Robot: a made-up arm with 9 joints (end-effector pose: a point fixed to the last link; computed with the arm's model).
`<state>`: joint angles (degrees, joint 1 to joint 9).
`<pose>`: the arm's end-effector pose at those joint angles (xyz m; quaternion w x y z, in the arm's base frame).
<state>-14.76 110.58 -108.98 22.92 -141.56 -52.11 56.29 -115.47 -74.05</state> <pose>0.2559 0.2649 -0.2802 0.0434 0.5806 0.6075 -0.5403</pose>
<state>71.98 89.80 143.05 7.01 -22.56 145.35 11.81 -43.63 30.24</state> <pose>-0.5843 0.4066 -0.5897 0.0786 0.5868 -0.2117 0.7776</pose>
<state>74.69 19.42 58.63 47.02 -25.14 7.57 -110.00 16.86 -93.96</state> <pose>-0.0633 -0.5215 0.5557 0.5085 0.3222 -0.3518 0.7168</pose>
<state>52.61 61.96 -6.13 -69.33 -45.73 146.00 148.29 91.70 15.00</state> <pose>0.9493 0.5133 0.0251 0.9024 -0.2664 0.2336 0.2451</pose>
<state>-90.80 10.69 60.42 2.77 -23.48 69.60 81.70 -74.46 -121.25</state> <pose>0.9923 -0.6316 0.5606 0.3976 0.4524 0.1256 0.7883</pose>
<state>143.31 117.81 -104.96 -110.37 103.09 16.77 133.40 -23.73 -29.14</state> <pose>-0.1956 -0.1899 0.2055 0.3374 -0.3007 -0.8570 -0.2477</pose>
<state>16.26 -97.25 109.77 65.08 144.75 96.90 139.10 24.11 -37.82</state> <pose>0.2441 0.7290 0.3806 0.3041 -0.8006 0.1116 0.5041</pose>
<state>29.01 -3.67 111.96 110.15 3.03 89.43 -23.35 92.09 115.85</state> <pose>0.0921 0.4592 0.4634 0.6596 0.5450 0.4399 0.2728</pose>
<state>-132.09 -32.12 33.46 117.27 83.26 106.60 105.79 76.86 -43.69</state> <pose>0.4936 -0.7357 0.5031 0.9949 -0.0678 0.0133 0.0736</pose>
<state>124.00 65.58 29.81 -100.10 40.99 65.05 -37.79 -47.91 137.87</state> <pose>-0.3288 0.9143 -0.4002 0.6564 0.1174 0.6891 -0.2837</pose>
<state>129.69 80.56 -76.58 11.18 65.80 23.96 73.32 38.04 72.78</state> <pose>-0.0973 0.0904 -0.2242 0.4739 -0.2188 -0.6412 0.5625</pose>
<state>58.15 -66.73 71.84 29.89 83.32 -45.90 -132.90 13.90 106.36</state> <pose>0.8378 -0.3816 0.3235 0.1549 -0.0600 -0.3562 -0.9195</pose>
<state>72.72 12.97 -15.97 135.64 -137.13 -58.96 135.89 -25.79 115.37</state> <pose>-0.3858 -0.4147 -0.1758 0.1717 0.9200 0.3419 0.0848</pose>
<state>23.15 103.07 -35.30 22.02 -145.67 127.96 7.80 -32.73 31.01</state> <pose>-0.1362 0.1058 -0.4243 0.5755 0.3722 0.2833 0.6709</pose>
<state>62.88 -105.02 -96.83 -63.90 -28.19 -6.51 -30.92 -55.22 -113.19</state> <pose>0.0967 -0.1533 -0.2704 0.4086 -0.1695 -0.6132 0.6544</pose>
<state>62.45 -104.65 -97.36 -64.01 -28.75 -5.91 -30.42 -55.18 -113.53</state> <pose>0.0987 -0.1623 -0.2610 0.4025 -0.1731 -0.6072 0.6628</pose>
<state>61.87 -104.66 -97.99 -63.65 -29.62 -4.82 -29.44 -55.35 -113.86</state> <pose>0.1024 -0.1722 -0.2457 0.3924 -0.1806 -0.5993 0.6739</pose>
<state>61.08 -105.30 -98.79 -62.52 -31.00 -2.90 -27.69 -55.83 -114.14</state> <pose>0.1089 -0.1832 -0.2216 0.3752 -0.1941 -0.5888 0.6891</pose>
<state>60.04 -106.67 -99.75 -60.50 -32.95 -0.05 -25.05 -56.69 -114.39</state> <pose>0.1171 -0.1939 -0.1883 0.3497 -0.2146 -0.5754 0.7075</pose>
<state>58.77 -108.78 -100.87 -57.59 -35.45 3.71 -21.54 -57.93 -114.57</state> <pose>0.1251 -0.2033 -0.1485 0.3157 -0.2421 -0.5600 0.7268</pose>
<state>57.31 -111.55 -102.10 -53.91 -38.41 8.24 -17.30 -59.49 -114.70</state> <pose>0.1303 -0.2107 -0.1066 0.2740 -0.2754 -0.5441 0.7437</pose>
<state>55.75 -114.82 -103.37 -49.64 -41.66 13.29 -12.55 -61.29 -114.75</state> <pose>0.1313 -0.2165 -0.0683 0.2268 -0.3128 -0.5303 0.7547</pose>
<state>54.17 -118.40 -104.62 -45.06 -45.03 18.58 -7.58 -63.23 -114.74</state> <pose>0.1275 -0.2226 -0.0386 0.1775 -0.3519 -0.5204 0.7575</pose>
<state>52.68 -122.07 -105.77 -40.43 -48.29 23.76 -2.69 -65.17 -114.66</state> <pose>0.1207 -0.2303 -0.0200 0.1299 -0.3900 -0.5158 0.7516</pose>
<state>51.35 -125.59 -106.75 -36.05 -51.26 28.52 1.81 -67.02 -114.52</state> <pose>0.1130 -0.2399 -0.0126 0.0878 -0.4249 -0.5163 0.7384</pose>
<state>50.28 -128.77 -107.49 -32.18 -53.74 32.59 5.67 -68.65 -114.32</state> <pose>0.1063 -0.2498 -0.0144 0.0537 -0.4546 -0.5207 0.7207</pose>
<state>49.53 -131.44 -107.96 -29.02 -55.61 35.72 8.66 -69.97 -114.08</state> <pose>0.1022 -0.2582 -0.0216 0.0290 -0.4776 -0.5270 0.7024</pose>
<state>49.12 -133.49 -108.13 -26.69 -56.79 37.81 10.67 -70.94 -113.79</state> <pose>0.1005 -0.2629 -0.0307 0.0137 -0.4936 -0.5337 0.6865</pose>
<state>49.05 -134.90 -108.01 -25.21 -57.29 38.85 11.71 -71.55 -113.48</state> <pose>0.1005 -0.2629 -0.0392 0.0071 -0.5029 -0.5394 0.6753</pose>
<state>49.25 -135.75 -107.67 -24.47 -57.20 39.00 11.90 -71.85 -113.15</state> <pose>0.1017 -0.2589 -0.0460 0.0074 -0.5065 -0.5441 0.6689</pose>
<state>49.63 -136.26 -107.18 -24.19 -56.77 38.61 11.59 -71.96 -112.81</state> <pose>0.1035 -0.2522 -0.0514 0.0120 -0.5066 -0.5480 0.6655</pose>
